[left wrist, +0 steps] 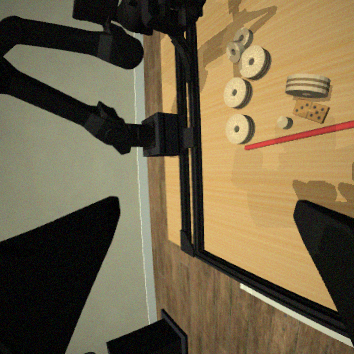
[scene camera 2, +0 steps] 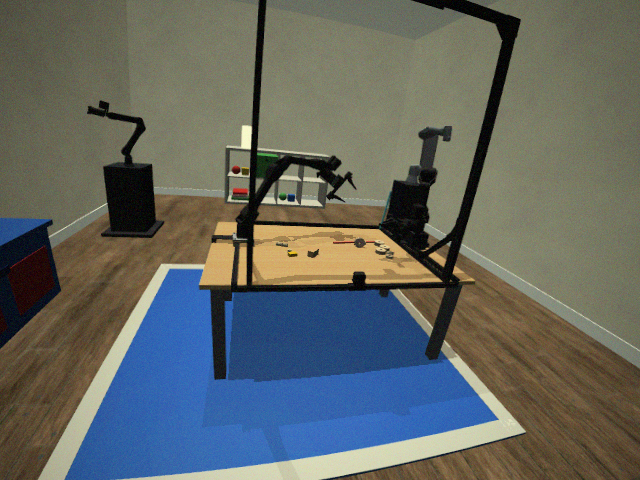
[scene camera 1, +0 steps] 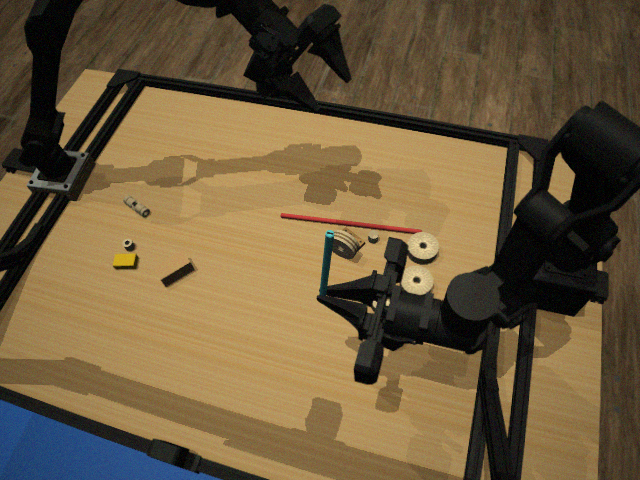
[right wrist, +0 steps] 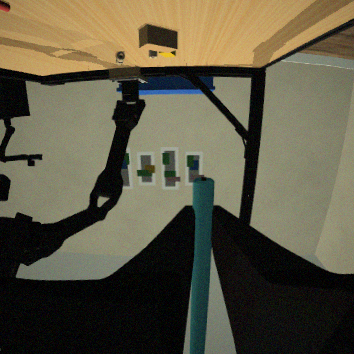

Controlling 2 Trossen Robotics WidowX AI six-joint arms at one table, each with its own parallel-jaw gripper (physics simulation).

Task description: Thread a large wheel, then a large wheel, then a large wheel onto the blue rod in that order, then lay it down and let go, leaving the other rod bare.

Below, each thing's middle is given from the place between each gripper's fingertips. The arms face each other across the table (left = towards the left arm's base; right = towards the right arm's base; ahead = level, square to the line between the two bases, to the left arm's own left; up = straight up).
I see the blue rod (right wrist: 202, 187) 70 mm above my right hand and 10 mm to the right of it. Also, from my right hand: wooden block (scene camera 1: 178, 266) 300 mm to the left, 170 mm below, 50 mm ahead.
The blue rod lies 290 mm behind my left hand and 70 mm to the right of it. From my left hand the other things lie so: wooden block: 240 mm to the left, 240 mm below, 240 mm behind.
